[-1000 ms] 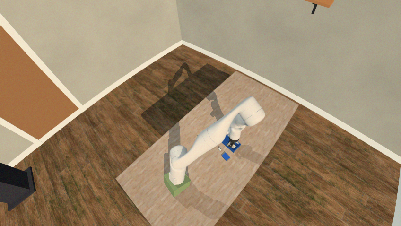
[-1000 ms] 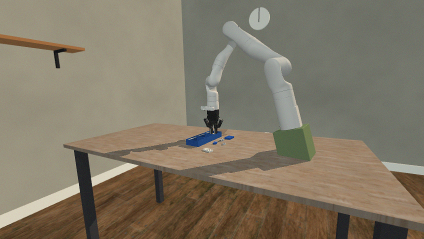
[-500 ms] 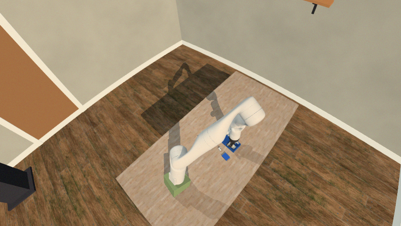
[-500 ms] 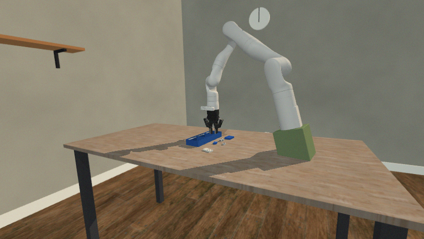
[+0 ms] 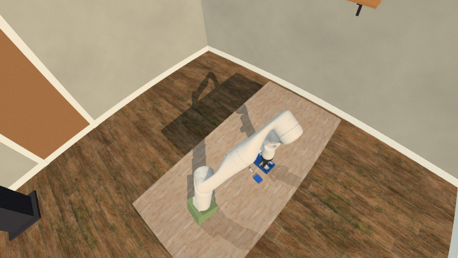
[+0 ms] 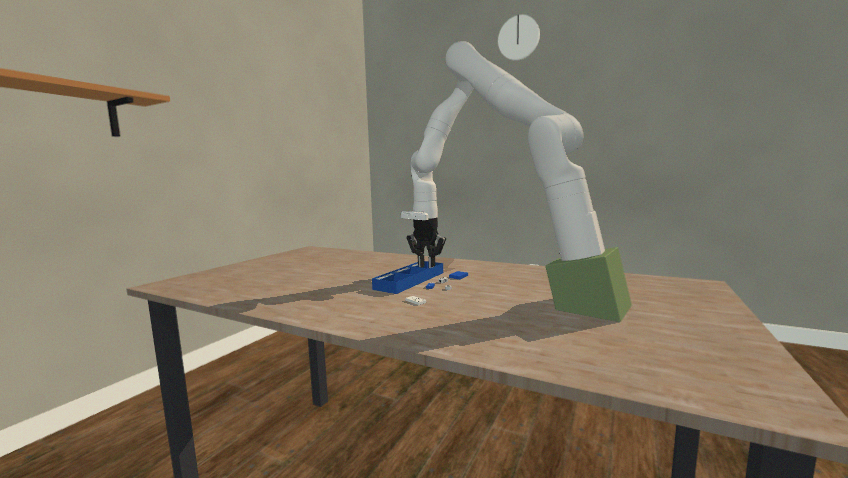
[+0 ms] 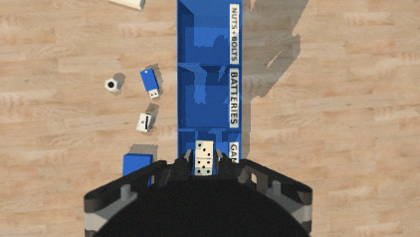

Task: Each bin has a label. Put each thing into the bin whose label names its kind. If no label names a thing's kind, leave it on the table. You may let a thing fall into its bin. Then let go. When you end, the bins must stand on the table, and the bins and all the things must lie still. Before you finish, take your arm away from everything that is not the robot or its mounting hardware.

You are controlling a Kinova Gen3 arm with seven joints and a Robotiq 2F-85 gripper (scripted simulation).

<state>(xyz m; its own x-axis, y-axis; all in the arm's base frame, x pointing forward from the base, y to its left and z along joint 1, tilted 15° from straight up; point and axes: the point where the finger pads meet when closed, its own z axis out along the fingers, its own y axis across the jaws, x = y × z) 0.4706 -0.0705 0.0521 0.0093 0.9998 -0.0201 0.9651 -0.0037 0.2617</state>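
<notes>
Right now the white tile is 30 mm below my hand and 10 mm to the right of it. The rest, counted from my hand: flat blue block: 100 mm behind, 40 mm below, 30 mm to the right; then grey ring: 130 mm behind, 100 mm to the left, 40 mm below.
</notes>
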